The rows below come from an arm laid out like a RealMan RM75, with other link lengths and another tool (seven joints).
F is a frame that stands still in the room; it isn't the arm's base.
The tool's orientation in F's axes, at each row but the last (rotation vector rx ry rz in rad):
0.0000 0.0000 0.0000
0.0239 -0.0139 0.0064
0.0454 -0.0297 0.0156
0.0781 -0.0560 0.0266
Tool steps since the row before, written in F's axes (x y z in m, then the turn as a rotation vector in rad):
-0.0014 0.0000 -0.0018 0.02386 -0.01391 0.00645
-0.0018 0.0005 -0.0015 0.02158 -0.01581 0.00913
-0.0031 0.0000 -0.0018 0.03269 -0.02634 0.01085
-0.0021 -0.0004 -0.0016 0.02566 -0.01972 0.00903
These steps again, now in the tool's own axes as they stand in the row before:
-0.0014 0.0000 -0.0018 0.02386 -0.01391 0.00645
-0.0018 0.0005 -0.0015 0.02161 -0.01573 0.00921
-0.0032 0.0000 -0.0017 0.03260 -0.02635 0.01108
-0.0022 -0.0005 -0.0014 0.02564 -0.01969 0.00913

